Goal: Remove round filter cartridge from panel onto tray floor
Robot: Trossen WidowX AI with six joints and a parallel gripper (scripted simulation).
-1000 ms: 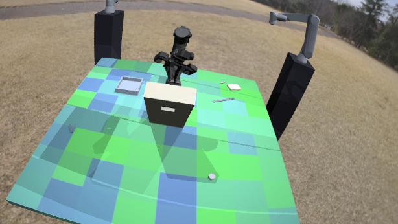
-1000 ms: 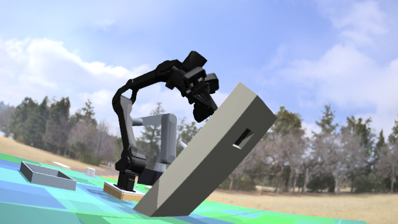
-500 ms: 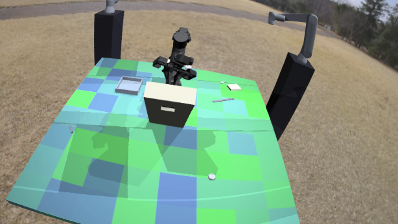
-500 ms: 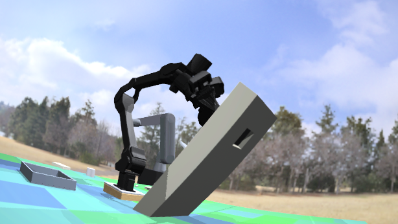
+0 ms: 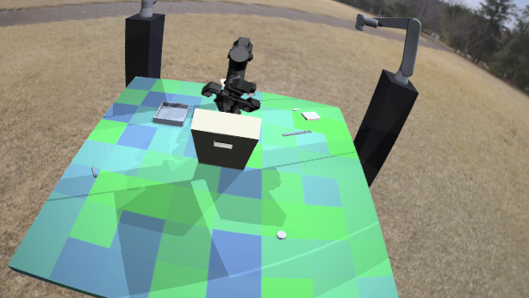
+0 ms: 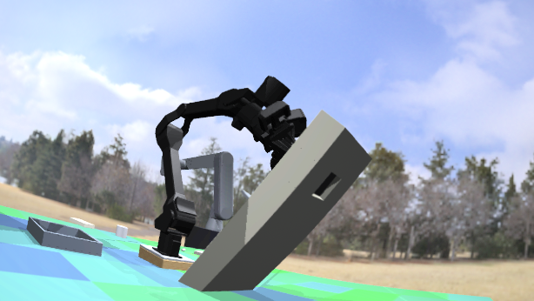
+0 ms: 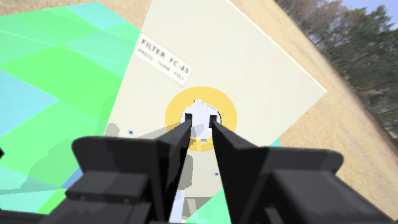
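My gripper tip is 2 cm short of the filter cartridge and 2 cm above it. From my gripper tip the other things lie so: tray 37 cm behind, 34 cm to the right, 28 cm below.
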